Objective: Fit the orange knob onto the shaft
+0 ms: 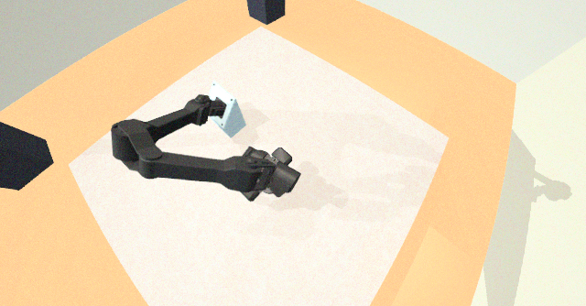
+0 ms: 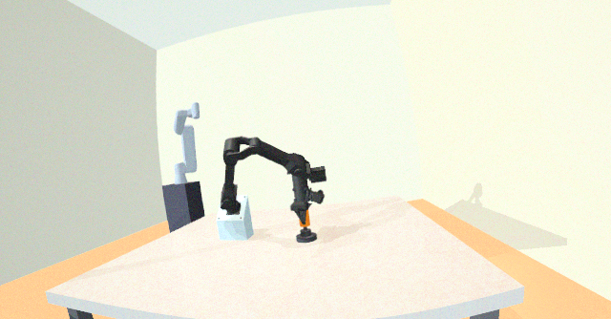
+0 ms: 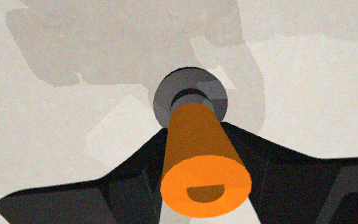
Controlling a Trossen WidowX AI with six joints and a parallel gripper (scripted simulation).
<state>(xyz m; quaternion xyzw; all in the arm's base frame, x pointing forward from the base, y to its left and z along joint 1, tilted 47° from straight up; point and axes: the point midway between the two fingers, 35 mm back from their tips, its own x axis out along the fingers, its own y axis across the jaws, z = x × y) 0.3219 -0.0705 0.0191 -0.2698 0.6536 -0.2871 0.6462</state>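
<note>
Right now the orange knob is 20 mm above my gripper tip. Round my gripper tip: pedestal with shaft: 40 mm below.
</note>
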